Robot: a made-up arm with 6 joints. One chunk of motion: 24 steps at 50 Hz.
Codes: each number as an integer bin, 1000 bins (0 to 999) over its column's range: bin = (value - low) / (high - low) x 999, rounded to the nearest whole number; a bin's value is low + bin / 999 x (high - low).
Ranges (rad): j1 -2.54..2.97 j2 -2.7..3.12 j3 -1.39..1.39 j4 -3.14..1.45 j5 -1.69..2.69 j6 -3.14..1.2
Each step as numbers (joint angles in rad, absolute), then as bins.
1 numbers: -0.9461 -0.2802 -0.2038 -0.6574 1.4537 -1.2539
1 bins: 289 415 426 540 717 434
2 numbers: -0.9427 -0.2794 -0.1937 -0.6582 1.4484 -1.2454
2 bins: 290 415 430 540 716 436
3 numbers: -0.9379 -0.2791 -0.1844 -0.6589 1.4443 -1.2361
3 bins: 290 416 433 540 715 438
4 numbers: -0.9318 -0.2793 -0.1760 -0.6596 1.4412 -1.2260
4 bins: 292 416 436 540 714 441
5 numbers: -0.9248 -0.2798 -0.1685 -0.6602 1.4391 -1.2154
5 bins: 293 415 439 540 714 443
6 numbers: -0.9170 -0.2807 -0.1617 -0.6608 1.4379 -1.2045
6 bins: 294 415 441 540 713 446
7 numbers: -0.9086 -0.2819 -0.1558 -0.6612 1.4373 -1.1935
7 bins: 296 415 444 540 713 448
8 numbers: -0.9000 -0.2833 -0.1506 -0.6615 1.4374 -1.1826
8 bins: 297 415 445 539 713 451
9 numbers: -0.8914 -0.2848 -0.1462 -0.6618 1.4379 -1.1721
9 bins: 299 415 447 539 713 453
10 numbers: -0.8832 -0.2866 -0.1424 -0.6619 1.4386 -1.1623
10 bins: 300 414 448 539 714 455
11 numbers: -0.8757 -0.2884 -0.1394 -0.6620 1.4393 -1.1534
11 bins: 302 414 449 539 714 457
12 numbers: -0.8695 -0.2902 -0.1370 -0.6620 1.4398 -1.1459
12 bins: 303 414 450 539 714 459
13 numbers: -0.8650 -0.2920 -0.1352 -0.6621 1.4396 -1.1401
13 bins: 304 413 451 539 714 460
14 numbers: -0.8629 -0.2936 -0.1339 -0.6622 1.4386 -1.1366
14 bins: 304 413 451 539 714 461
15 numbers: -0.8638 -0.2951 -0.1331 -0.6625 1.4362 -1.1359
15 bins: 304 413 452 539 713 461
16 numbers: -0.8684 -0.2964 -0.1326 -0.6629 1.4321 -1.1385
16 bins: 303 413 452 539 712 461
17 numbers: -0.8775 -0.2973 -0.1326 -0.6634 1.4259 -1.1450
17 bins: 301 412 452 539 711 459
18 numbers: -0.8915 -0.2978 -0.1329 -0.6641 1.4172 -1.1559
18 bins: 299 412 452 539 709 457
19 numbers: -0.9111 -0.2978 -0.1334 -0.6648 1.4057 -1.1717
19 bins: 295 412 452 539 706 453
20 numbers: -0.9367 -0.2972 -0.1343 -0.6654 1.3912 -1.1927
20 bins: 291 412 451 539 703 448
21 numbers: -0.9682 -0.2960 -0.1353 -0.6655 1.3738 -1.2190
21 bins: 285 413 451 539 699 442
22 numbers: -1.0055 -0.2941 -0.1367 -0.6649 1.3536 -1.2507
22 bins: 278 413 450 539 694 435
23 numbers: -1.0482 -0.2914 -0.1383 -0.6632 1.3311 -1.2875
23 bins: 270 413 450 539 689 426
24 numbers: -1.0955 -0.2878 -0.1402 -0.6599 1.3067 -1.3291
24 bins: 262 414 449 540 683 417
